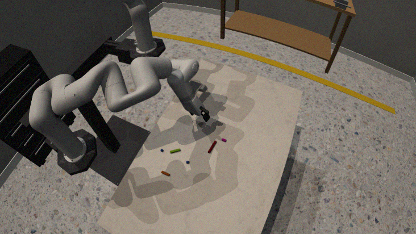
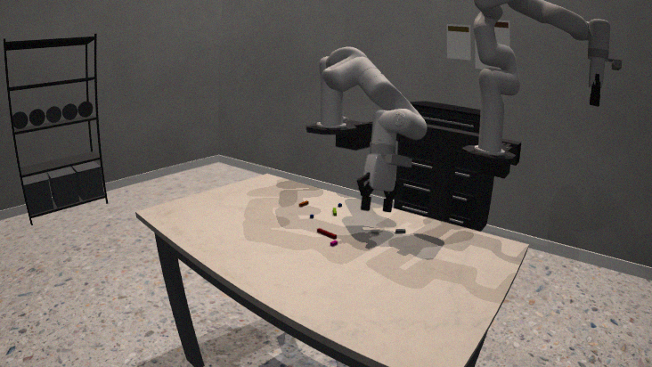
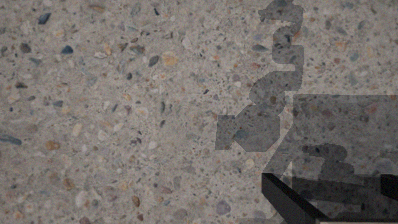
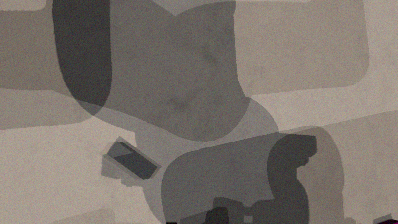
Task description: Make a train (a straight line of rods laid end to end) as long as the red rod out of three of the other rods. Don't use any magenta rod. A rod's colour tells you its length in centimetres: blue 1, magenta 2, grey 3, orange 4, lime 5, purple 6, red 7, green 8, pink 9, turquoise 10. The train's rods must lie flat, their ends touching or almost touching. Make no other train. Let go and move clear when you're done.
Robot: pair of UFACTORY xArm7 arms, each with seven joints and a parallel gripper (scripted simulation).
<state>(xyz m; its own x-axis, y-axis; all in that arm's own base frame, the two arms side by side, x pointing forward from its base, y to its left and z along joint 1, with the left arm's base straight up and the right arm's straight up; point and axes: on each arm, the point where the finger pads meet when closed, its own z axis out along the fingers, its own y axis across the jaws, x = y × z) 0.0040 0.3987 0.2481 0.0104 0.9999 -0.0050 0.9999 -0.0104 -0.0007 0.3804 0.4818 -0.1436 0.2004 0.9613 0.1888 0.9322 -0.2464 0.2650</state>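
Right now the magenta rod is 14 cm ahead of my right hand, 5 cm to the right of it and 7 cm below it. Also, from my right hand: lime rod 6 cm behind, 19 cm to the right, 7 cm below; then red rod 10 cm ahead, 11 cm to the right, 7 cm below; then grey rod 4 cm behind, 7 cm to the left, 7 cm below.
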